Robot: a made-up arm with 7 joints.
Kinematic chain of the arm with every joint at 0, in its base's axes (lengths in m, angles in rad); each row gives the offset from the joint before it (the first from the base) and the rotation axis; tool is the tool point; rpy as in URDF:
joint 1: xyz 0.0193 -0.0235 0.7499 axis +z
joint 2: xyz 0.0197 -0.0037 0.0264 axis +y
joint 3: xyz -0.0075 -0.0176 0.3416 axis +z
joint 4: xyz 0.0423 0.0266 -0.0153 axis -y
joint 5: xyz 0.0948 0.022 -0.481 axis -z
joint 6: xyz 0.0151 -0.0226 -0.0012 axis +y
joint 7: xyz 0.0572 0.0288 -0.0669 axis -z
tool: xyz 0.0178 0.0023 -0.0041 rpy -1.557 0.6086 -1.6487
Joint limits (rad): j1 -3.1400..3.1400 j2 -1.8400..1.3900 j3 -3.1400..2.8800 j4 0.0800..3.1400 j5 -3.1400..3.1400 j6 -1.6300..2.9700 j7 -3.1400..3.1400
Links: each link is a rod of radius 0.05 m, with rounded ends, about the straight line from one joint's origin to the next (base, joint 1, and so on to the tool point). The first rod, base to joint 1, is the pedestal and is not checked.
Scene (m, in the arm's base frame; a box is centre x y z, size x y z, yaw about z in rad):
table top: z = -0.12
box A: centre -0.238 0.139 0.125 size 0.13 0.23 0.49 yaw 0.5
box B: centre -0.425 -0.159 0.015 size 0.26 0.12 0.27 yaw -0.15
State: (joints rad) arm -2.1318 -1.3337 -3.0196 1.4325 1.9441 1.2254 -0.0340
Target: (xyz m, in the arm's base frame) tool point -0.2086 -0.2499 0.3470
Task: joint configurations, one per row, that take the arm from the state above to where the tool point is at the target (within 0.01 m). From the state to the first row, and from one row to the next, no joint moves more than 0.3 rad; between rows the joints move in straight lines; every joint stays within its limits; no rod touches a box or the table.
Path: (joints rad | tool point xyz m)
1: -2.0377 -1.3478 -2.7778 1.5300 1.7731 1.3221 -0.1066 | -0.0352 0.5729 0.3253
2: -1.9436 -1.3620 -2.5361 1.6275 1.6020 1.4188 -0.1791 | -0.1971 0.6296 0.4328
3: -1.8495 -1.3761 -2.2943 1.7249 1.4310 1.5155 -0.2517 | -0.3345 0.6426 0.5658
4: -1.7554 -1.3903 -2.0526 1.8224 1.2600 1.6122 -0.3242 | -0.4333 0.6233 0.7099
5: -1.6613 -1.4044 -1.8108 1.9199 1.0889 1.7089 -0.3968 | -0.4880 0.5867 0.8510
6: -1.5204 -1.4915 -1.8985 1.7271 1.1988 1.4665 -0.2457 | -0.6109 0.4344 0.7133
7: -1.3795 -1.5786 -1.9861 1.5342 1.3086 1.2240 -0.0946 | -0.6634 0.2332 0.5848
8: -1.2386 -1.6658 -2.0737 1.3414 1.4185 0.9816 0.0566 | -0.6301 0.0130 0.4820
9: -1.0977 -1.7529 -2.1613 1.1486 1.5283 0.7391 0.2077 | -0.5127 -0.1881 0.4199
10: -0.9568 -1.8400 -2.2489 0.9557 1.6382 0.4967 0.3588 | -0.3326 -0.3338 0.4074
11: -1.0938 -1.8400 -2.4191 0.8780 1.7342 0.7118 0.2349 | -0.2922 -0.3007 0.3768
12: -1.2308 -1.8400 -2.5893 0.8004 1.8303 0.9268 0.1110 | -0.2505 -0.2726 0.3571
13: -1.3679 -1.8400 -2.7595 0.7227 1.9264 1.1419 -0.0128 | -0.2086 -0.2499 0.3470

